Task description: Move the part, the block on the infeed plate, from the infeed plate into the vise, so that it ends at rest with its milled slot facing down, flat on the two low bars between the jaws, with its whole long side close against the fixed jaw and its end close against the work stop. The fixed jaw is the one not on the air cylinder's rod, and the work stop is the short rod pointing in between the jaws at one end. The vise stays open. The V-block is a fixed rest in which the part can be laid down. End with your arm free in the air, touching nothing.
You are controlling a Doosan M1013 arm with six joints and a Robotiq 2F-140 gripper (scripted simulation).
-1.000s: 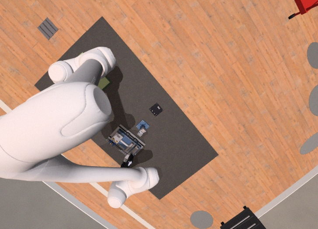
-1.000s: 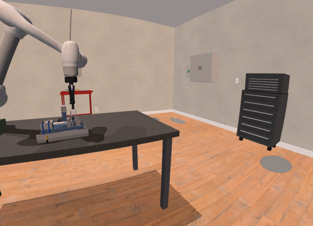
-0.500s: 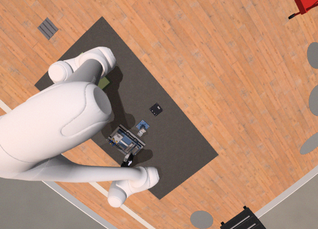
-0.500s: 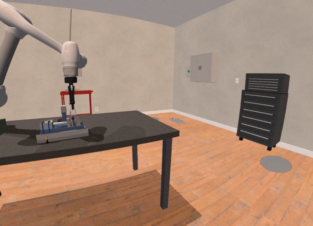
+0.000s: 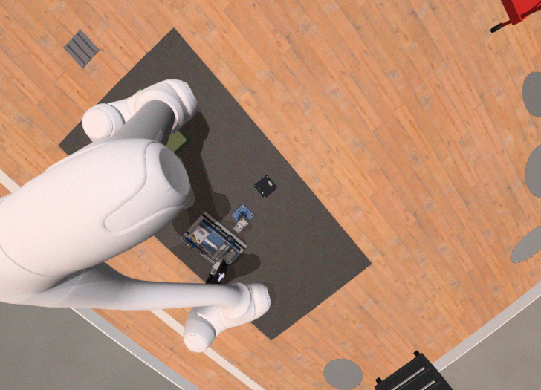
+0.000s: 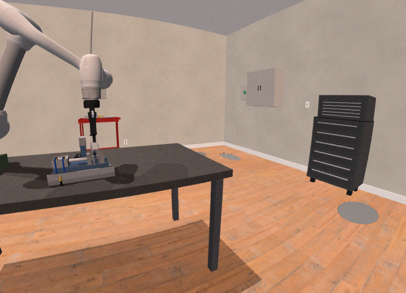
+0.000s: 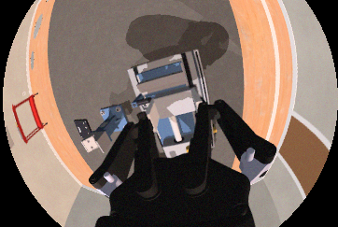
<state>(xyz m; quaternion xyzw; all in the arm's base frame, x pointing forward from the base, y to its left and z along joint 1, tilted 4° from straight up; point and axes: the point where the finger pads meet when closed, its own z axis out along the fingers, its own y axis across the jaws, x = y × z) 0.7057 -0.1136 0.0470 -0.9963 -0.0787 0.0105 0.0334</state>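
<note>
Right now my hand is 3 cm above the part. Round my hand: black infeed plate (40 cm to the left, 16 cm below, 14 cm behind).
</note>
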